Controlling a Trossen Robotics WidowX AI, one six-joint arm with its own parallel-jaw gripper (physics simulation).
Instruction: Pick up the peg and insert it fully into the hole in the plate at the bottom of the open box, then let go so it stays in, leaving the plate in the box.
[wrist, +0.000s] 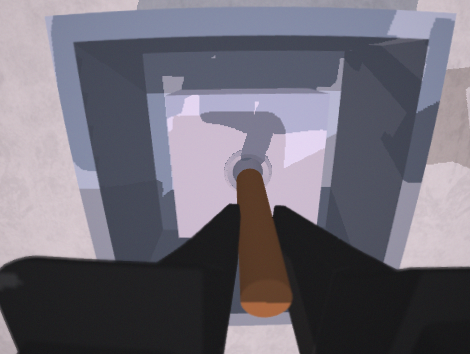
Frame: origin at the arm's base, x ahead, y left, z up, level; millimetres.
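Seen in the pictures: gripper, fingertip midpoint: (255, 215).
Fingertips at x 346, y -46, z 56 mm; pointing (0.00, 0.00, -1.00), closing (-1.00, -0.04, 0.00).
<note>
Pixels of each thing's top centre, then the offset from my fingertips to it. Level surfaces: height alone.
- brown round peg, middle of its top: (266, 297) 0 mm ahead, 2 mm left, 40 mm up
- pale plate, middle of its top: (248, 173) 0 mm ahead, 3 mm left, 56 mm down
- blue-grey box, middle of its top: (252, 202) 0 mm ahead, 3 mm left, 19 mm down
- pale mottled surface, its level: 116 mm down
A brown round peg (260, 240) is held between the two black fingers of my gripper (255, 215), in the wrist view. Its near end shows at the bottom and its far end points down into the open box. The far end overlaps the lower part of the hole (247, 164) in the pale plate (205, 200); the hole's ringed rim shows around it. Whether the tip is above the hole or just inside it, I cannot tell. The plate lies at the bottom of the blue-grey box (225, 22). The fingers hide the lower part of the plate.
The box walls rise on all sides of the plate, with the left wall (120, 150) and right wall (372, 150) flanking the peg and fingers. A pale mottled surface (30, 125) surrounds the box. Shadows fall across the plate and the right side.
</note>
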